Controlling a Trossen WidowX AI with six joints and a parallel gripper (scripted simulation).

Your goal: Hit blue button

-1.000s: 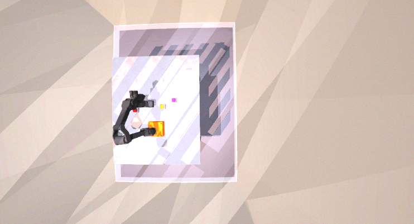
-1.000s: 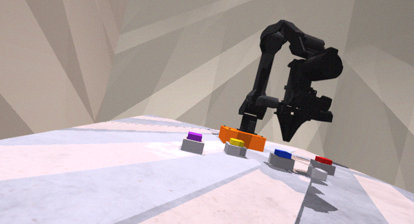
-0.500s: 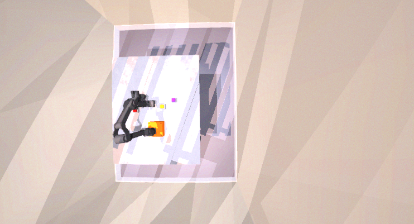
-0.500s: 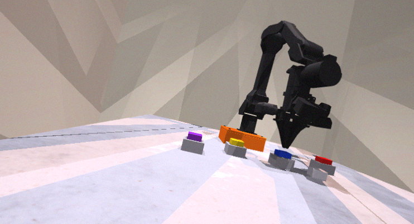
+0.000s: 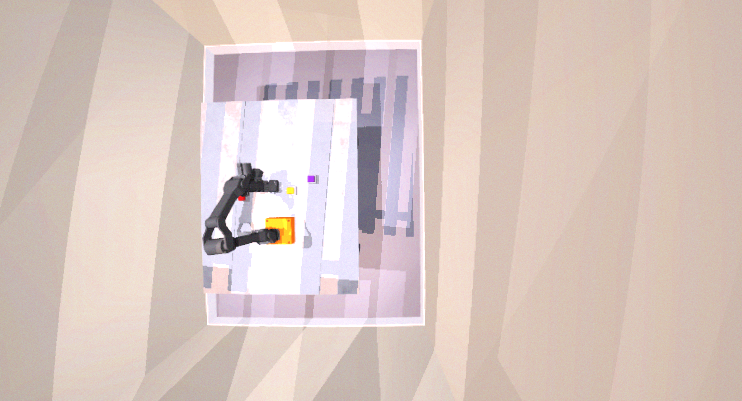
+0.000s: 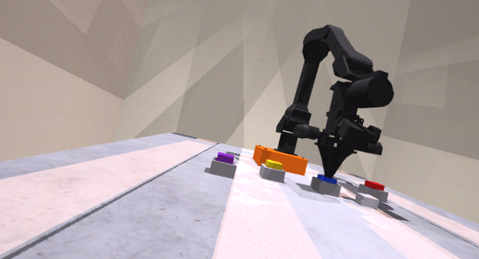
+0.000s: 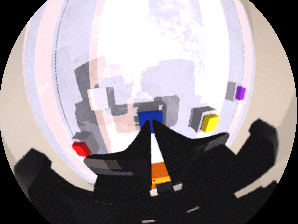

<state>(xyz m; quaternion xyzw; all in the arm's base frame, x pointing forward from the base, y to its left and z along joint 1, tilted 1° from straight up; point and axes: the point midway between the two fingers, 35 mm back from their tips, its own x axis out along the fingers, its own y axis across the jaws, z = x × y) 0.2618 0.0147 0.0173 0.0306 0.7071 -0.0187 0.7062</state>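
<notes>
Right now the blue button is 1 cm below my gripper tip. Round my gripper tip: yellow button 3 cm behind, 12 cm to the right; small grey block 4 cm ahead, 7 cm to the left, 2 cm below; red button 5 cm behind, 16 cm to the left.
</notes>
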